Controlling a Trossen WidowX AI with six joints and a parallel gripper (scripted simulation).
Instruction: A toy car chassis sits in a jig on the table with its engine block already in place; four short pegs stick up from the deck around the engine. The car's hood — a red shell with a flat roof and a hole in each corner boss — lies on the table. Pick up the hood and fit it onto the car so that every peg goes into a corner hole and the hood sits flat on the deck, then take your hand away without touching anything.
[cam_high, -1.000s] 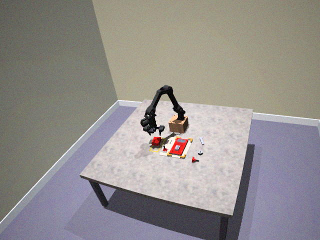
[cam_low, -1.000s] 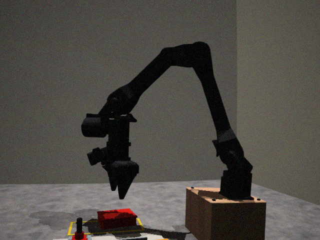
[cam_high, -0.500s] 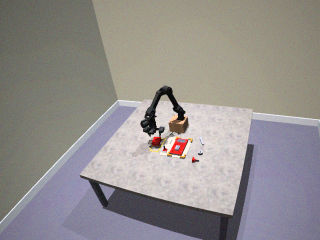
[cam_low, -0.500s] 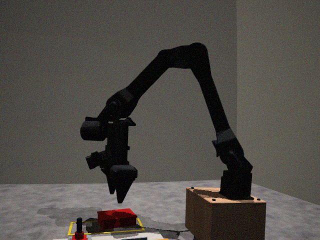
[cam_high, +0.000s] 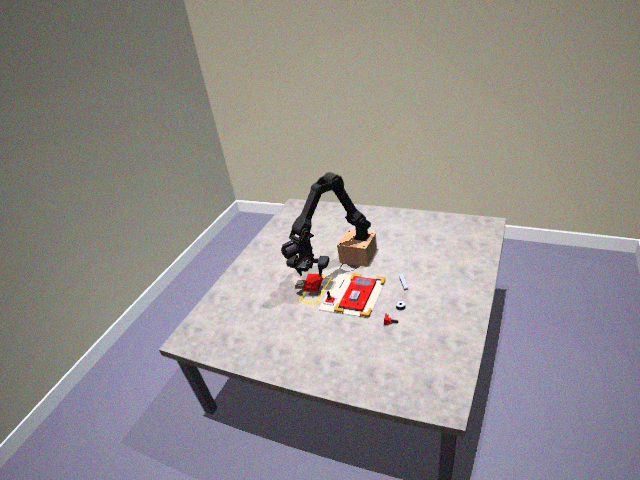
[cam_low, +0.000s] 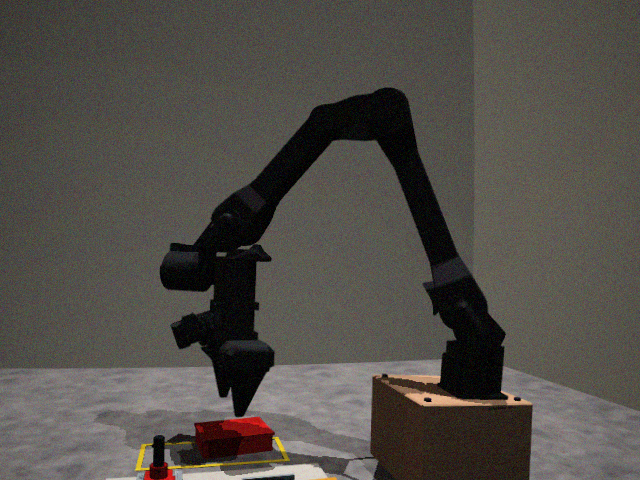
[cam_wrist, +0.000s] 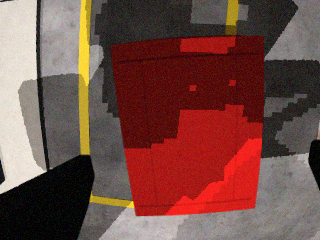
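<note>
Right now my gripper tip is 40 mm above the red hood. From my gripper tip the other things lie so: grey bar 130 mm behind, 390 mm to the left, 50 mm below; white jig 10 mm ahead, 220 mm to the left, 40 mm below; grey engine block 40 mm ahead, 240 mm to the left, 30 mm below.
</note>
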